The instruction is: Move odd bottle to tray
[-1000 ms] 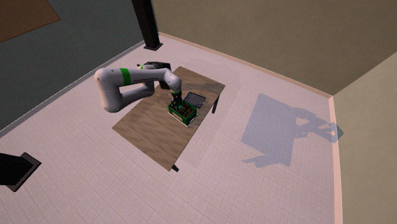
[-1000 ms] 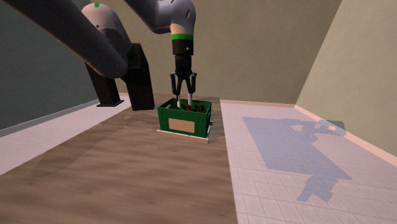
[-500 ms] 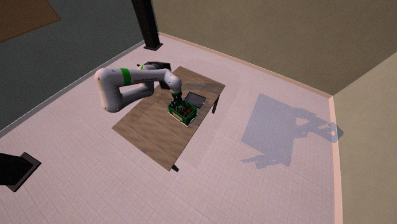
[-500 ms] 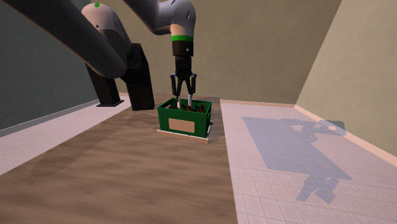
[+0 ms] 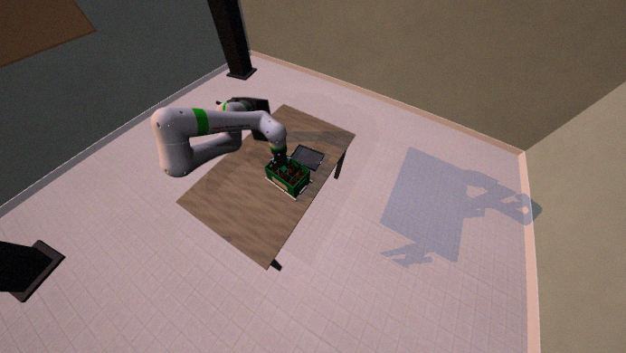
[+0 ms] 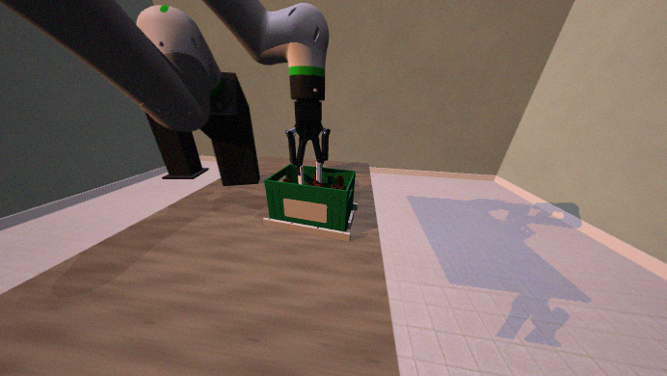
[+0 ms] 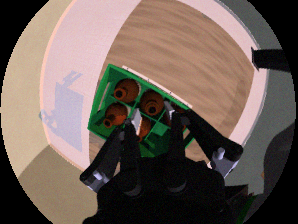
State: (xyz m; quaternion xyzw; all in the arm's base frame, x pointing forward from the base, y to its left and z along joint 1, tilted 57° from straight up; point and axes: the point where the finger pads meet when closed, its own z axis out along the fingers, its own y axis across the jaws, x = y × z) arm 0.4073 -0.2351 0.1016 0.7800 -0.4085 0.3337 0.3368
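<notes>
My gripper is now 11 cm above the brown bottle. Also, from my hand: dark tray 6 cm ahead, 31 cm to the left, 18 cm below; green crate 1 cm ahead, 4 cm to the left, 11 cm below.
</notes>
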